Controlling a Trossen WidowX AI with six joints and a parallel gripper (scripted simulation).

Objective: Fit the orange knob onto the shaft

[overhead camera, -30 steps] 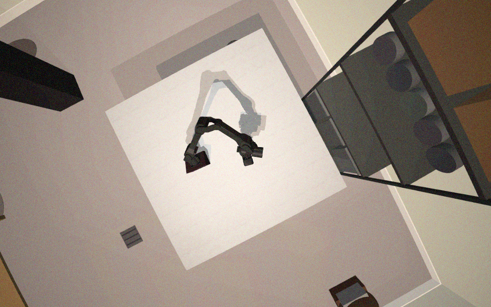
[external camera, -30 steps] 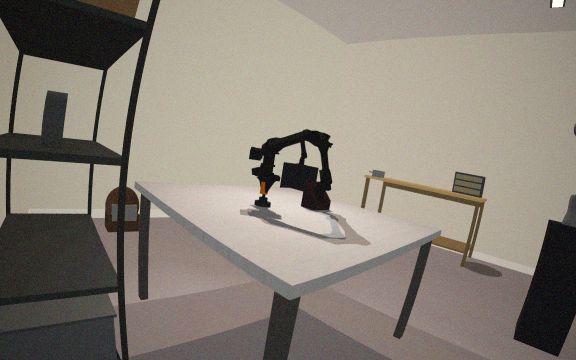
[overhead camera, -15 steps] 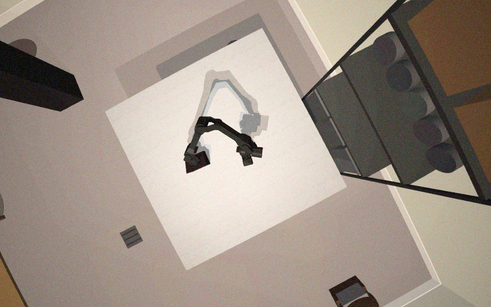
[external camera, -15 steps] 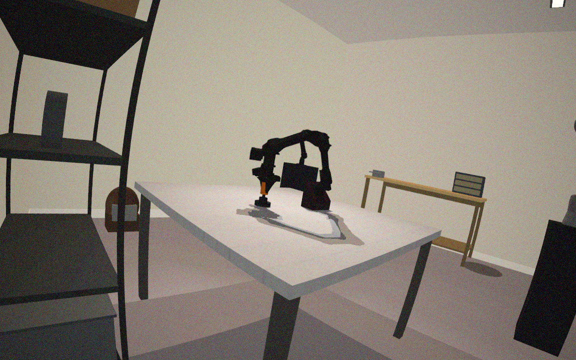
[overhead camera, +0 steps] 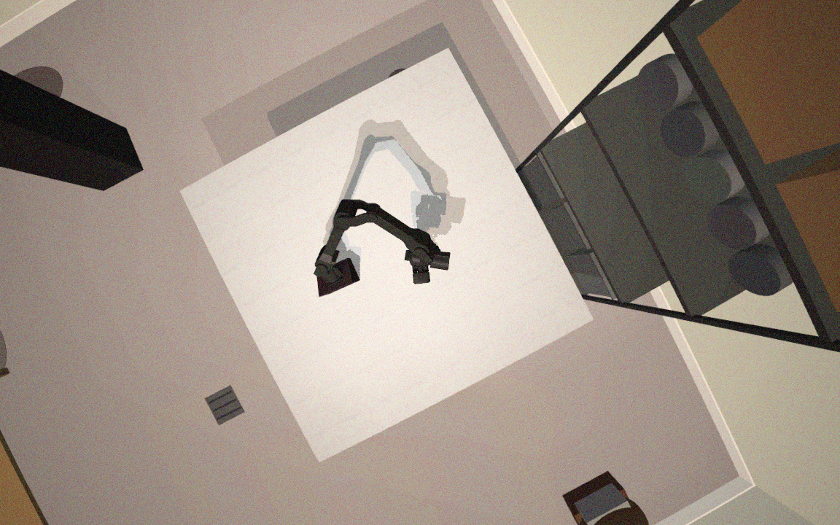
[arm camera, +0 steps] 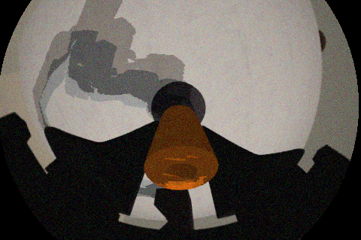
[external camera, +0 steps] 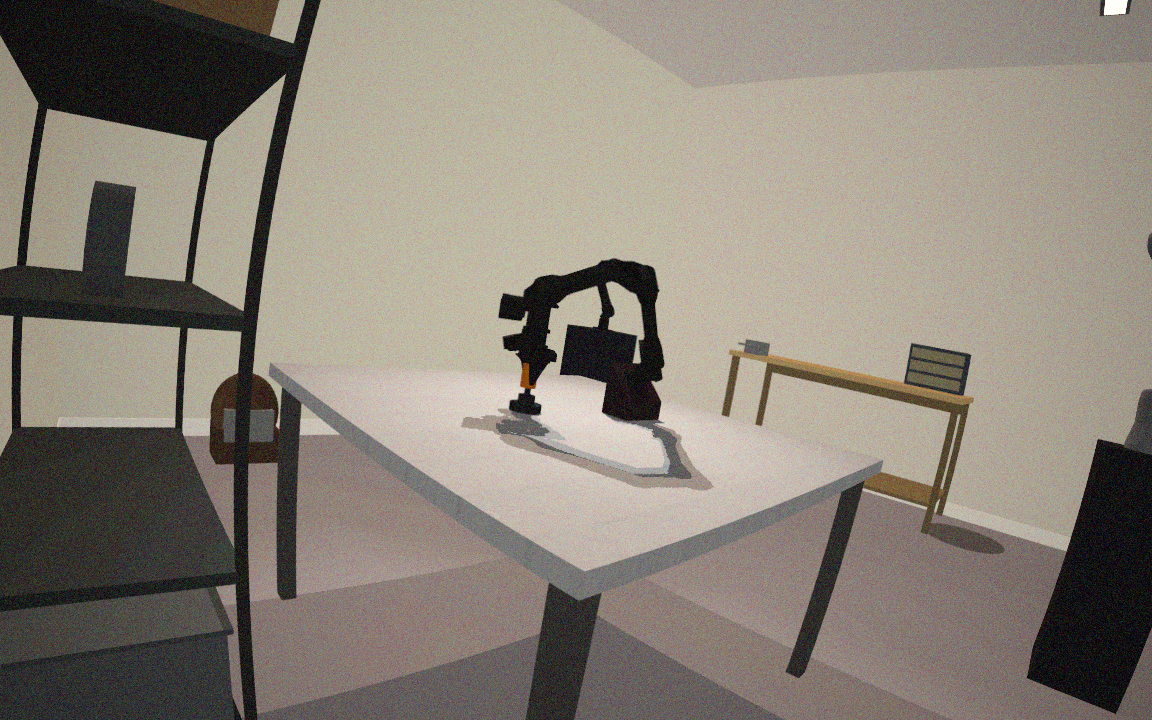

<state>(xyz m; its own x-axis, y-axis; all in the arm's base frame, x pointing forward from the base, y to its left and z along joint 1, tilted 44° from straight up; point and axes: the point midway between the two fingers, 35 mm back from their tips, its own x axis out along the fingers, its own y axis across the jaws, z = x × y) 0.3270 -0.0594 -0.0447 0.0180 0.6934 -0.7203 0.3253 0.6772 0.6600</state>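
Right now my gripper tip is 2 cm below the orange knob. Also, from my gripper tip: dark round pedestal (4 cm below).
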